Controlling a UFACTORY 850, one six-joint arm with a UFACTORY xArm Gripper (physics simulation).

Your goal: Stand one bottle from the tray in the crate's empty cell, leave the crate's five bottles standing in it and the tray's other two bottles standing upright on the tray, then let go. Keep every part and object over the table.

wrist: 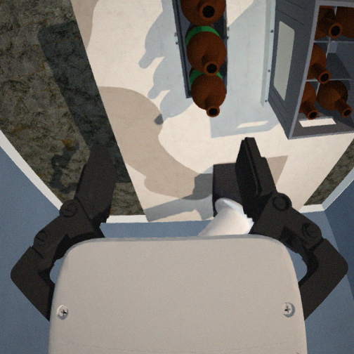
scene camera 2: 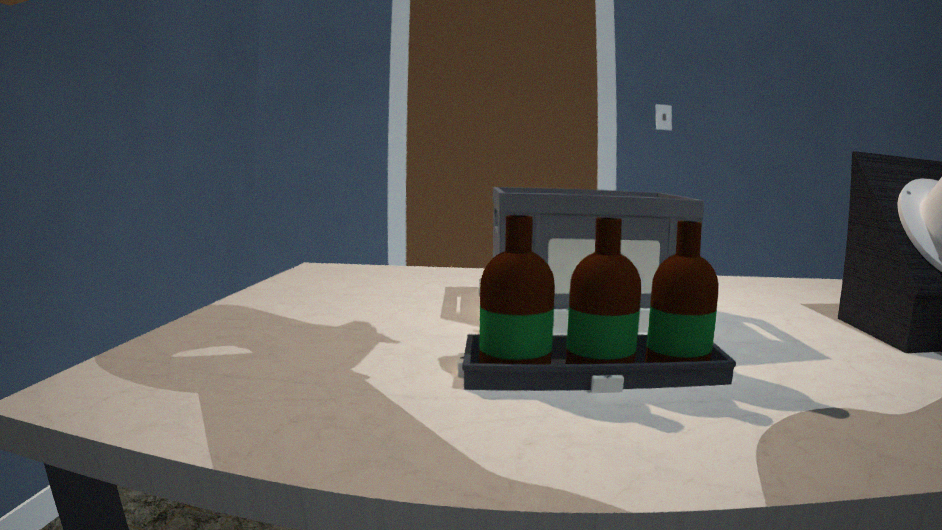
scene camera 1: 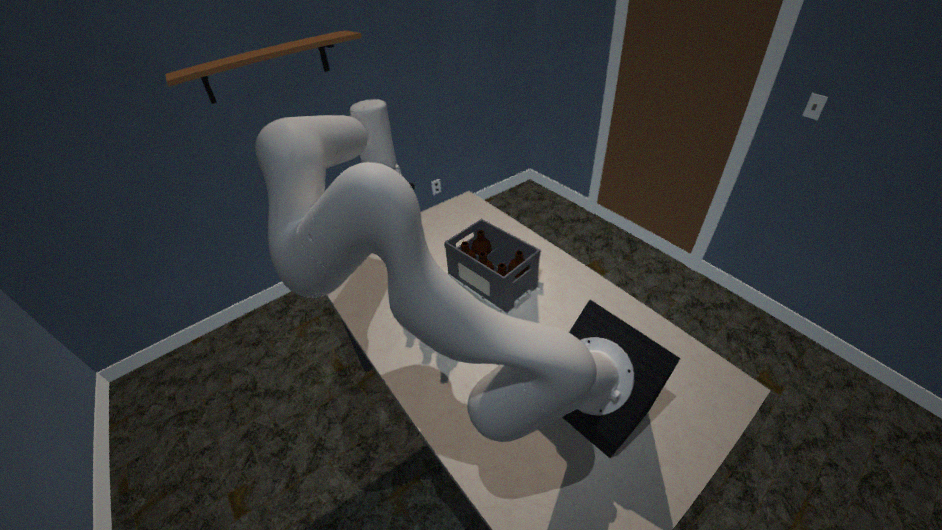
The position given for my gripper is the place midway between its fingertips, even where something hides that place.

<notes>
In view: my gripper (wrist: 173,154) and a crate side wall (scene camera 1: 508,244).
</notes>
